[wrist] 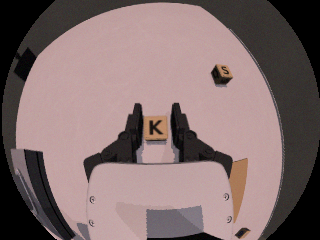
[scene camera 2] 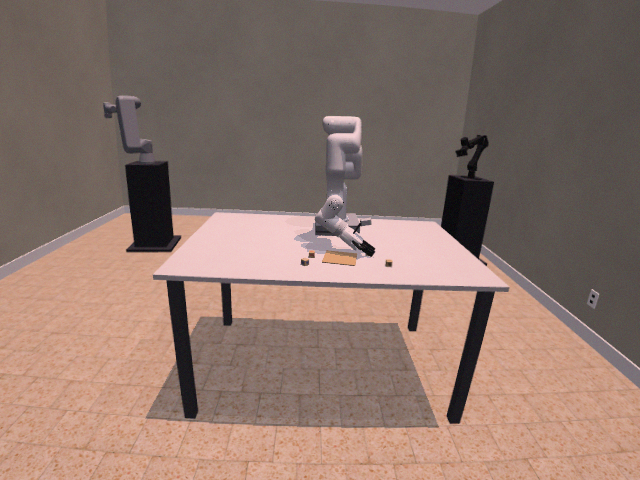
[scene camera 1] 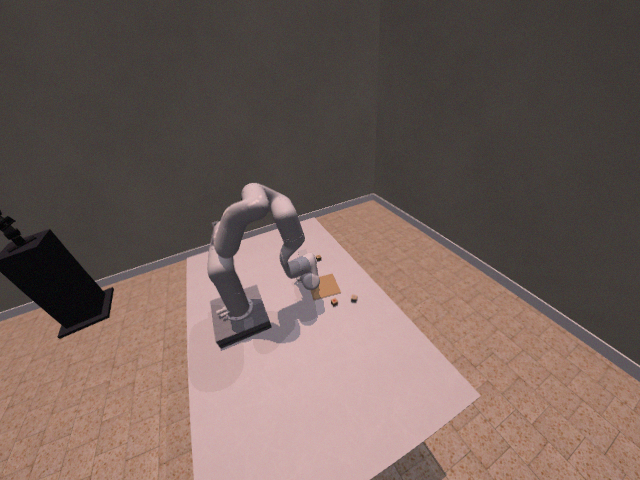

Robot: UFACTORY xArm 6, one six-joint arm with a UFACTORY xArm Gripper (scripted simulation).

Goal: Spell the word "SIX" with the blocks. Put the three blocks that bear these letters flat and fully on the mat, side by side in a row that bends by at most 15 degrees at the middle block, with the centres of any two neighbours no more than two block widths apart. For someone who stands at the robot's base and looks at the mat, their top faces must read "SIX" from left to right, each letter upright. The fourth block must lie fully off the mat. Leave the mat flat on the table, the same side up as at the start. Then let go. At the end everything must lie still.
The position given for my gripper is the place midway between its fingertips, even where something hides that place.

Note:
In view: my gripper (wrist: 156, 112) and a tan mat (wrist: 238, 175).

